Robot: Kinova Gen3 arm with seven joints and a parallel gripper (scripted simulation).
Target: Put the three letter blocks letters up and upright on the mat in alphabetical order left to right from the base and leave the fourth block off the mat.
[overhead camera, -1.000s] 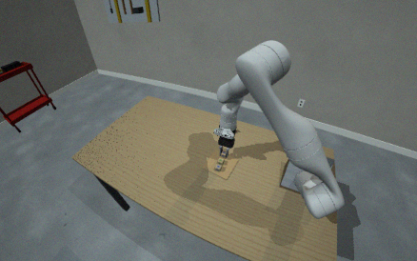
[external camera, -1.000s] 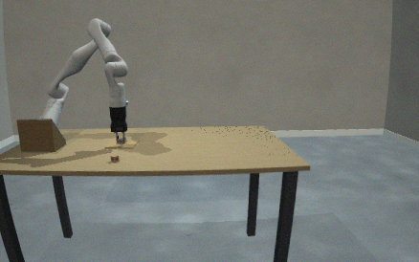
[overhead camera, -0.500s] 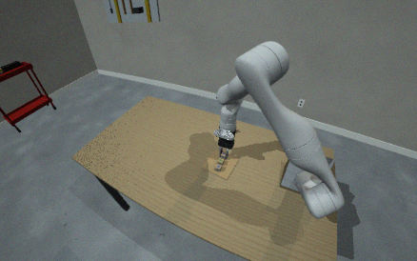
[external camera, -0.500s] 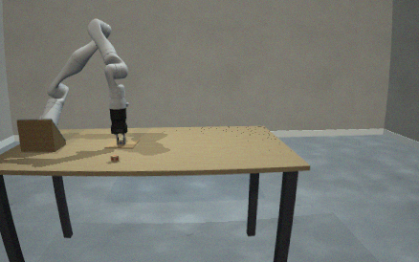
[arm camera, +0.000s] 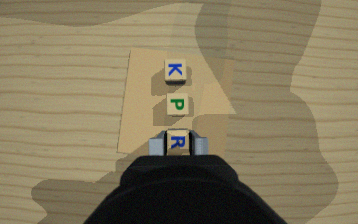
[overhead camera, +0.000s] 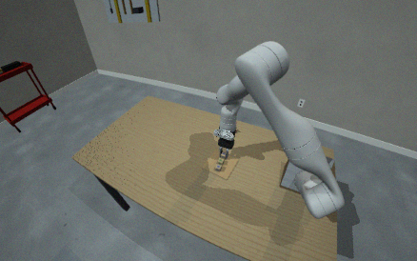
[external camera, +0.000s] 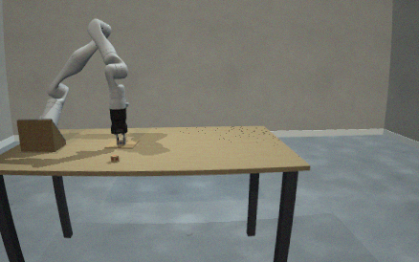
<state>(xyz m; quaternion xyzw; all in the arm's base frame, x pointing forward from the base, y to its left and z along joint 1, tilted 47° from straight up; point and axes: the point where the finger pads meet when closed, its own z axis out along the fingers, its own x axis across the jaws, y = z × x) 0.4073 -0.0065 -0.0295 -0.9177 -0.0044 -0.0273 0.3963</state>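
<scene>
Right now the blue R block is 1 cm below my hand. From my hand the other things lie so: blue K block 8 cm to the left, 1 cm below; then tan mat 4 cm to the left, 3 cm below; then green P block 4 cm to the left, 1 cm below.
</scene>
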